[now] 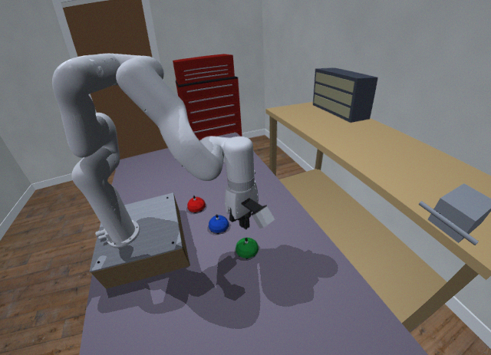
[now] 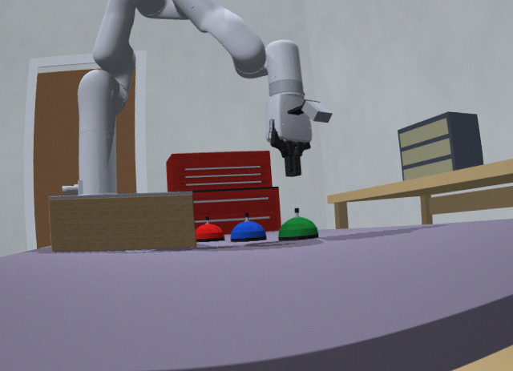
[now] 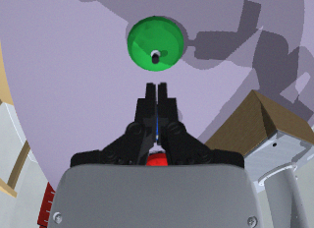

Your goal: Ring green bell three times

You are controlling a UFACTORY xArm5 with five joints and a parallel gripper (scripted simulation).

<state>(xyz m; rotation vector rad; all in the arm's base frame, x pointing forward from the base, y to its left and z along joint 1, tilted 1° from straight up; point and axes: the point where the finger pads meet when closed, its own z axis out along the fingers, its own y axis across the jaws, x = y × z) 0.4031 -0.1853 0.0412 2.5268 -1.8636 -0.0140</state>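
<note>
The green bell is 11 cm below my hand. The rest, counted from my hand: blue bell 5 cm behind, 16 cm to the left, 11 cm below; then red bell 10 cm behind, 32 cm to the left, 11 cm below.
</note>
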